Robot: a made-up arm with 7 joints. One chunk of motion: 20 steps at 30 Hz.
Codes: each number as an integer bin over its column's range. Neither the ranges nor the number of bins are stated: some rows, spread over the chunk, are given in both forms.
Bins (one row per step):
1: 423 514 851 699 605 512
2: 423 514 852 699 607 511
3: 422 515 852 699 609 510
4: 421 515 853 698 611 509
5: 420 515 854 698 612 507
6: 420 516 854 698 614 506
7: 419 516 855 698 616 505
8: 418 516 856 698 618 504
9: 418 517 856 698 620 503
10: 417 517 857 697 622 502
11: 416 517 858 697 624 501
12: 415 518 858 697 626 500
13: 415 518 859 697 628 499
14: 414 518 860 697 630 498
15: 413 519 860 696 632 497
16: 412 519 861 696 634 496
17: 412 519 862 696 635 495
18: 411 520 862 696 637 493
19: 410 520 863 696 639 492
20: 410 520 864 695 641 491
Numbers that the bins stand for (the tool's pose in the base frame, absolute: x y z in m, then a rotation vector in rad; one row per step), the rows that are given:
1: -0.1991 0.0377 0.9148 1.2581 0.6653 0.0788
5: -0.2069 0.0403 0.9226 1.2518 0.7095 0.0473
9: -0.2121 0.0455 0.9278 1.2518 0.7599 0.0221
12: -0.2199 0.0481 0.9330 1.2455 0.7977 0.0032
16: -0.2277 0.0508 0.9408 1.2392 0.8482 -0.0221
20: -0.2329 0.0534 0.9486 1.2329 0.8923 -0.0536
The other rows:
2: -0.1991 0.0377 0.9174 1.2581 0.6779 0.0725
3: -0.2017 0.0403 0.9174 1.2581 0.6905 0.0662
4: -0.2043 0.0403 0.9200 1.2518 0.7032 0.0599
6: -0.2069 0.0429 0.9226 1.2518 0.7221 0.0410
7: -0.2095 0.0429 0.9252 1.2518 0.7347 0.0347
8: -0.2121 0.0429 0.9278 1.2518 0.7473 0.0284
10: -0.2147 0.0455 0.9304 1.2455 0.7725 0.0158
11: -0.2173 0.0455 0.9330 1.2455 0.7851 0.0095
13: -0.2199 0.0481 0.9356 1.2455 0.8104 -0.0032
14: -0.2225 0.0481 0.9382 1.2455 0.8230 -0.0095
15: -0.2251 0.0508 0.9382 1.2392 0.8356 -0.0158
17: -0.2277 0.0508 0.9434 1.2392 0.8545 -0.0284
18: -0.2303 0.0534 0.9434 1.2392 0.8671 -0.0410
19: -0.2329 0.0534 0.9460 1.2392 0.8797 -0.0473

